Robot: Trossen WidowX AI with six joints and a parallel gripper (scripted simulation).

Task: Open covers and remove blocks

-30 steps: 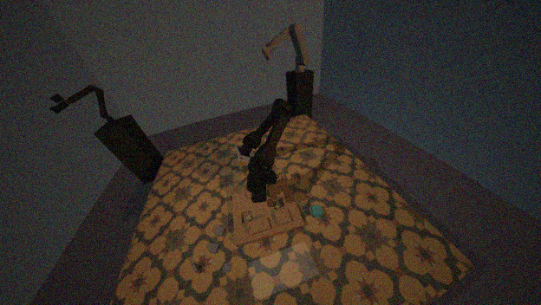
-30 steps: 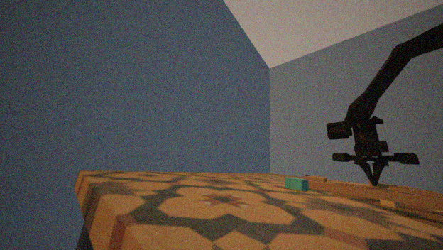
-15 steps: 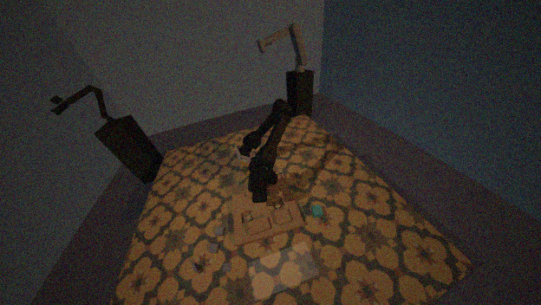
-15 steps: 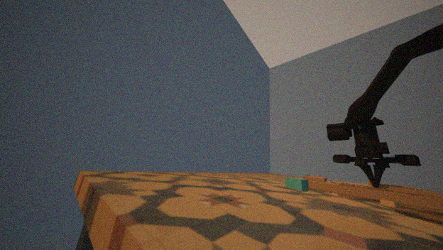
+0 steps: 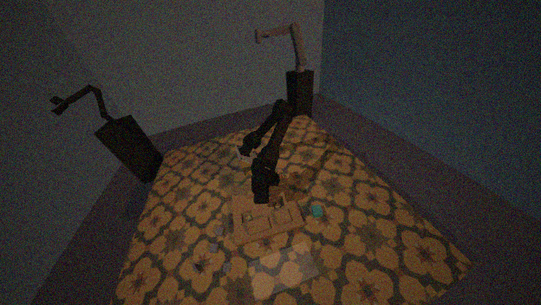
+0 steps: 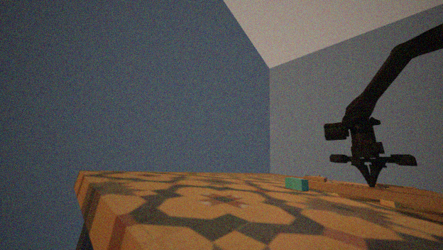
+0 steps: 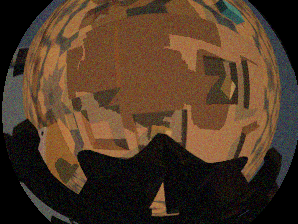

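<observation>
Now: the tan puzzle board 40 mm ahead of my gripper tip and 10 mm to the right of it. Round my gripper tip: teal block (190 mm ahead, 170 mm to the left).
</observation>
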